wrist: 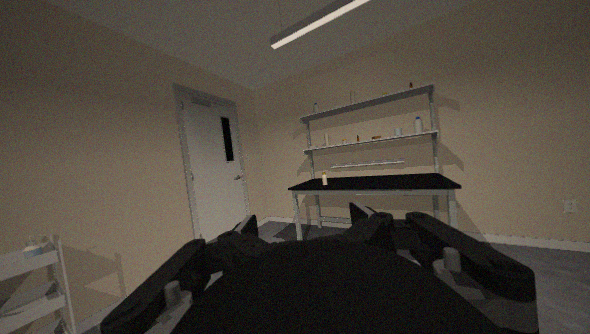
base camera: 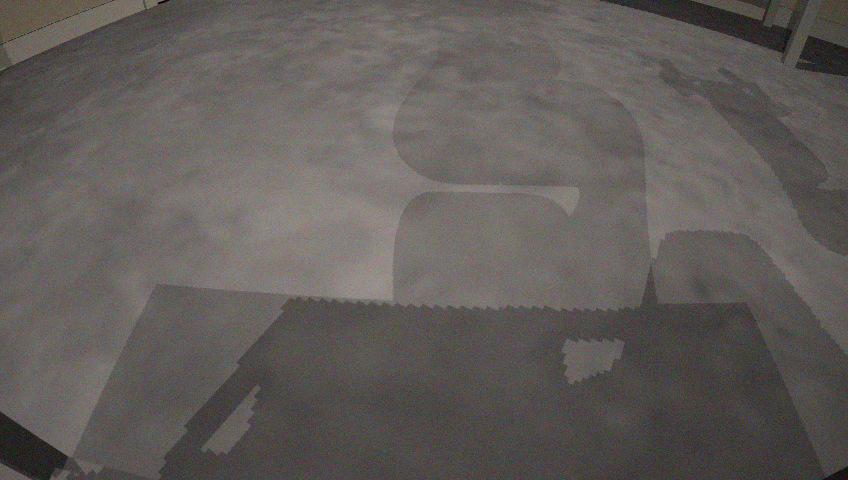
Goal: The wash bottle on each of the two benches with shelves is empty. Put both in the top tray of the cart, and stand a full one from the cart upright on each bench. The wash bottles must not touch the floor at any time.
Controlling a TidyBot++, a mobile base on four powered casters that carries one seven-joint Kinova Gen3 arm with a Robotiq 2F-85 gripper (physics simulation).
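Frame: origin at the arm's base, x ahead, y left, z up, level; millimetres.
Seen in the pictures: gripper, fingertip midpoint: [wrist: 303, 218].
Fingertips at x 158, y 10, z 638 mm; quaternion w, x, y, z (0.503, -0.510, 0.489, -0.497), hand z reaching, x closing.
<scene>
Offsets run from my fingertips to a thing's top centre. "pt": to the spot under its first point. Level surfaces: height alone.
One bench with shelves {273 mm down} [wrist: 375, 183] stands across the room in the wrist view, with a black top. A small pale wash bottle {1828 mm ahead, 263 mm right, 99 mm down} [wrist: 324, 179] with a yellowish cap stands upright near the left end of its top. Part of the white cart [wrist: 63, 280] shows at the lower left of the wrist view. Its top tray {pt 736 mm ahead, 1477 mm left, 341 mm down} [wrist: 45, 259] holds pale items with a bluish part, too small and dim to tell apart. My gripper [wrist: 303, 218] is open and empty, far from the bench and the cart. The second bench does not show in the wrist view.
A closed door [wrist: 212, 170] is left of the bench. Two shelves above the bench, an upper [wrist: 370, 103] and a lower [wrist: 370, 143], hold small bottles and jars. In the base camera view, bench legs {pt 1189 mm ahead, 1123 mm right, 929 mm down} [base camera: 800, 35] stand at the upper right and a wall [base camera: 59, 14] at the upper left.
</scene>
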